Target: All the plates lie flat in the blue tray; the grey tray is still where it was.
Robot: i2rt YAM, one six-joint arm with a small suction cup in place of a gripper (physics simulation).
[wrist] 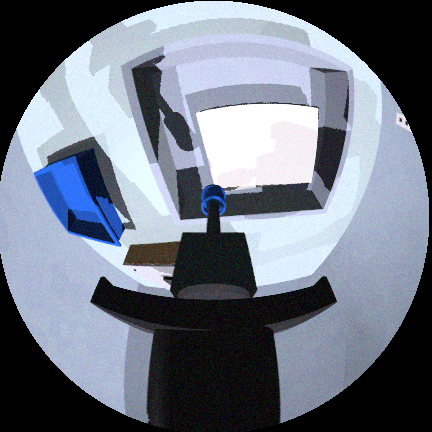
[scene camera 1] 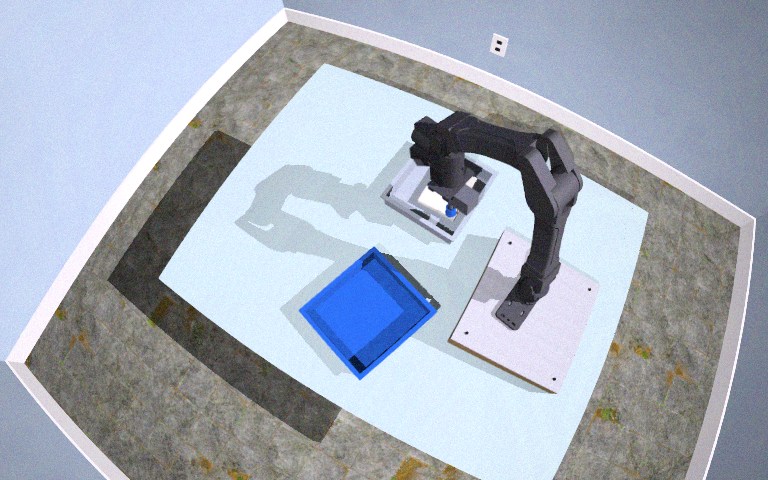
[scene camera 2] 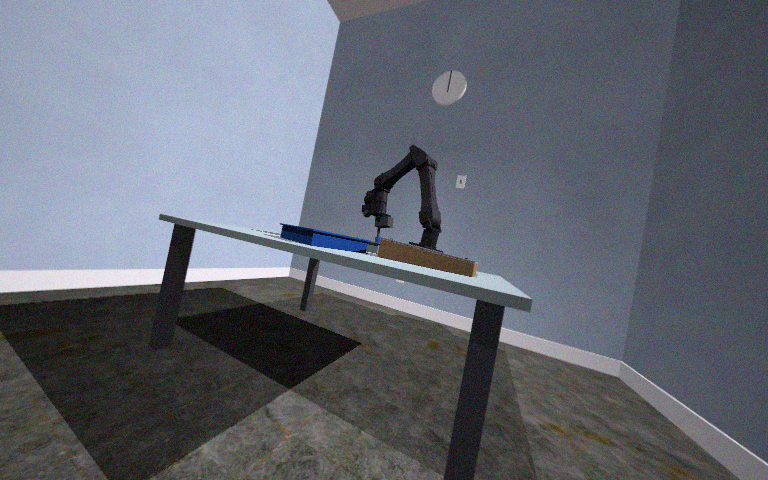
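Pixels of known places: hand at its tool point: (wrist: 213, 194) (scene camera 1: 450, 212) (scene camera 2: 377, 242); arm's base at its link origin: (scene camera 1: 526, 292) (scene camera 2: 426, 249).
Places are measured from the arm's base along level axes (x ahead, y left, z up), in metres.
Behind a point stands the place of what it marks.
A white square plate (scene camera 1: 432, 199) @(x 0.345, y -0.064, z -0.035 m) (wrist: 235, 145) @(x 0.333, y -0.081, z -0.035 m) lies in the grey tray (scene camera 1: 419, 221) @(x 0.334, y 0.008, z -0.039 m) (wrist: 250, 50) @(x 0.451, y -0.099, z -0.034 m); whether more plates are under it I cannot tell. My black arm hides part of it in scene camera 1. My blue suction cup (scene camera 1: 450, 211) (scene camera 2: 377, 240) (wrist: 213, 192) points down inside the grey tray's outline, by the plate's near corner. No plate shows lifted on it, and any contact is not clear. The blue tray (scene camera 1: 356, 305) @(x 0.317, y 0.279, z -0.057 m) (scene camera 2: 328, 238) @(x 0.182, y 0.353, z -0.029 m) (wrist: 57, 190) @(x 0.312, y 0.387, z -0.055 m) stands apart from the grey tray, and no plate shows in it.
The arm's base stands on a pale board (scene camera 1: 543, 339) @(x -0.107, y 0.068, z -0.006 m) (scene camera 2: 424, 257) @(x -0.076, y 0.180, z -0.031 m) with a wooden edge, to the right of the blue tray in scene camera 1. Both trays and the board rest on the light table (scene camera 1: 237, 271) @(x 0.629, y 0.426, z -0.060 m) (scene camera 2: 237, 233) @(x 0.369, y 0.536, z -0.065 m). The tray walls stand up around their floors.
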